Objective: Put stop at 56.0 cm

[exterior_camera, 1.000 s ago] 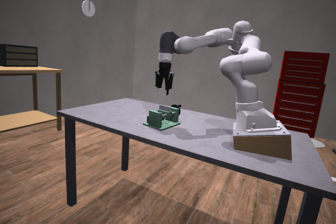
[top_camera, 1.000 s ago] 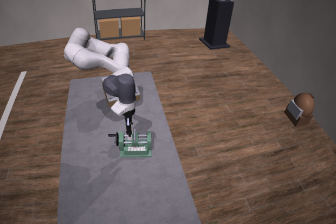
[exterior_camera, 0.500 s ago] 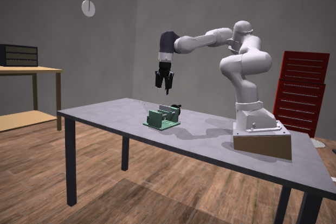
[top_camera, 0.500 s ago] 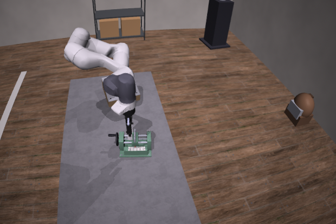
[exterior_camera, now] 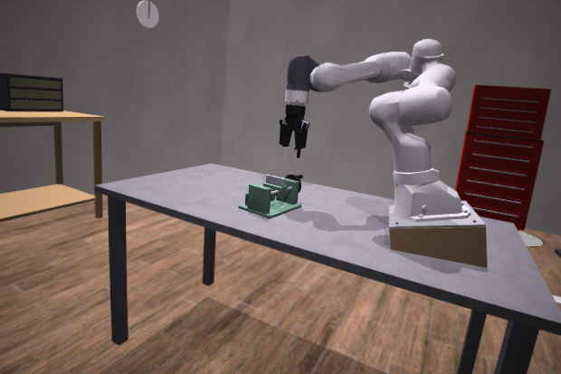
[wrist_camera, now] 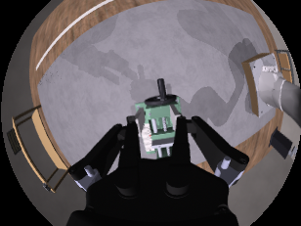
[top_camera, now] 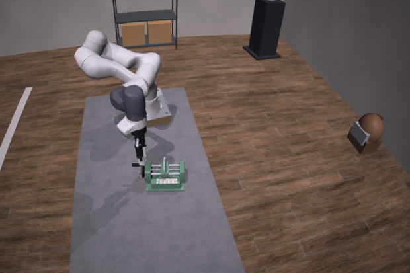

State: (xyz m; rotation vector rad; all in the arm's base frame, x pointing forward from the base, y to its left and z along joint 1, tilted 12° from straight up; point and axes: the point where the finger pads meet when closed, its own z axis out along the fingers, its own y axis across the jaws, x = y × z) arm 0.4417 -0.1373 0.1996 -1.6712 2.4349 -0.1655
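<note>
The black handwheel is 20 mm behind my hand, 20 mm to the right of it and 90 mm below it. Round my hand: stop carriage (30 mm ahead, 100 mm to the left, 100 mm below).
</note>
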